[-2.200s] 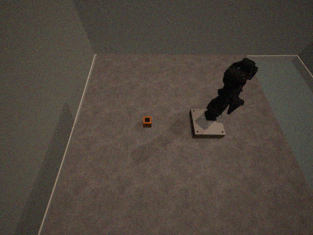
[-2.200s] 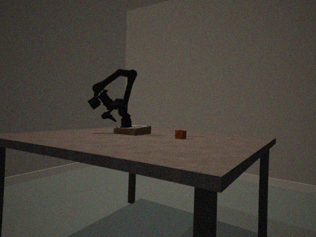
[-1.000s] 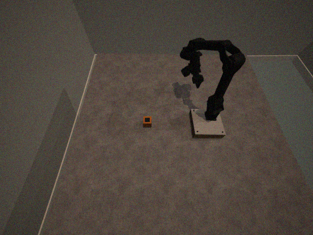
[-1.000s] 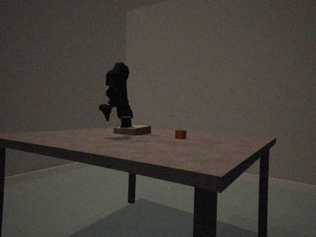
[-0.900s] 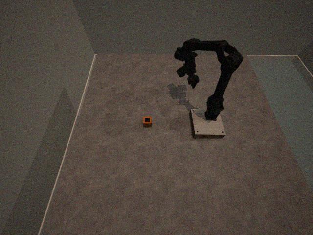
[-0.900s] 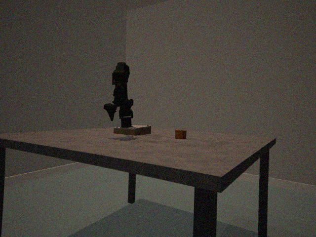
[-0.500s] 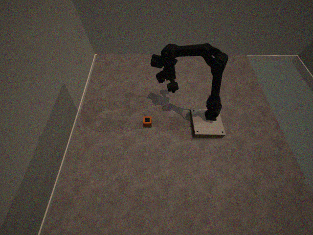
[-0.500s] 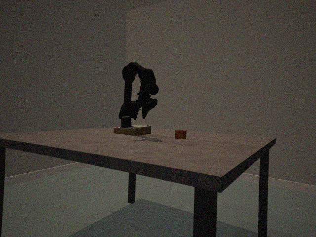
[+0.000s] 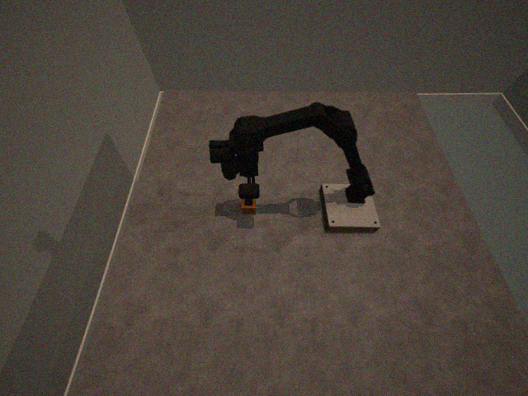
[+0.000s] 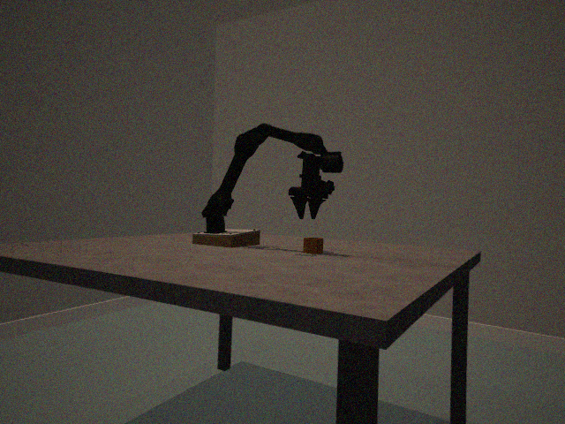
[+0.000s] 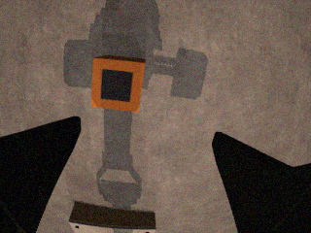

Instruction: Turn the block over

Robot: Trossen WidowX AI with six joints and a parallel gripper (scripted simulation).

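Right now the orange block is 1 cm ahead of my gripper tip, 3 cm to the left of it and 8 cm below it.
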